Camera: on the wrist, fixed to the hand. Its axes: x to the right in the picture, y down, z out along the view.
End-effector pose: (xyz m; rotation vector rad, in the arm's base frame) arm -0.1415 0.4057 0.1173 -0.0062 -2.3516 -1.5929
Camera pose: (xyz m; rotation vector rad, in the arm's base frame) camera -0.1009 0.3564 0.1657 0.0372 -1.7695 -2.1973
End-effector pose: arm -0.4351 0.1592 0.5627 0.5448 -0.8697 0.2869
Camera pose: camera -0.4153 0.2250 0.5216 0.0286 -0.7914 -0.0170
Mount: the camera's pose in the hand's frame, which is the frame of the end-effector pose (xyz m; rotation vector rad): -0.0187 0.0318 -0.0711 -0.5758 0.0942 -0.0791
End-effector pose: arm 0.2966 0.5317 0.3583 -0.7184 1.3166 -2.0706
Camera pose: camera 0.2654 0.5773 0.3003 -0.9284 2.0002 -1.8019
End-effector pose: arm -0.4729 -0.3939 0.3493 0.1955 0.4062 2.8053
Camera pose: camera -0.4763 -0.4470 0.2894 -0.0790 -0.3706 2.7250
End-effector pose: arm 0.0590 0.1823 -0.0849 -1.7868 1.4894 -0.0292
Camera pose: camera -0.0071 0.1594 -0.0460 -2.3241 1.5979 0.3088
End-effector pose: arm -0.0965 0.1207 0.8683 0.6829 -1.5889 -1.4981
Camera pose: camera -0.0220 0.1033 0.8919 0.4755 -0.9909 -1.8383
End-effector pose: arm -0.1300 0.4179 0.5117 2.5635 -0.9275 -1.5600
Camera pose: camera -0.0939 0.3798 0.5722 2.2481 -0.3027 -1.4368
